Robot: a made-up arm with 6 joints. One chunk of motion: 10 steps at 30 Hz.
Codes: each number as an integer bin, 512 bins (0 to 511) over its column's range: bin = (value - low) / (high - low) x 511, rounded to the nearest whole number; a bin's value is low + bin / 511 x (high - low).
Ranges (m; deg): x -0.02..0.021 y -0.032..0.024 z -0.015..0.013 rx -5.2..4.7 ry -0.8..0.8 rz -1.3..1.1
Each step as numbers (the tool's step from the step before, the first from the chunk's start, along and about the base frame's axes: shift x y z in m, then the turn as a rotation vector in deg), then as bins.
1 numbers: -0.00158 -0.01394 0.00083 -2.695 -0.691 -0.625
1 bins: 230 165 289 129 35 144
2 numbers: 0.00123 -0.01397 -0.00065 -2.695 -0.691 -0.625
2 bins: 265 165 262 129 35 144
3 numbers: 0.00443 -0.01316 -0.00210 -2.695 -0.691 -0.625
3 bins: 304 172 235 129 35 144
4 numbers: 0.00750 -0.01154 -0.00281 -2.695 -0.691 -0.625
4 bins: 343 187 222 129 35 144
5 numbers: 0.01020 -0.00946 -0.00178 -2.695 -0.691 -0.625
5 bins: 376 206 241 129 35 144
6 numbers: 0.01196 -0.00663 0.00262 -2.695 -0.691 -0.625
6 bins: 398 232 322 129 35 144
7 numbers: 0.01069 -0.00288 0.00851 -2.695 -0.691 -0.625
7 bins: 383 266 429 129 35 144
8 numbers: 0.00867 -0.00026 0.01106 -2.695 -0.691 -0.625
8 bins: 357 290 476 129 35 144
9 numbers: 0.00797 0.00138 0.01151 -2.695 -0.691 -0.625
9 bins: 349 305 484 129 35 144
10 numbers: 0.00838 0.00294 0.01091 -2.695 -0.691 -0.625
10 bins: 354 319 473 129 35 144
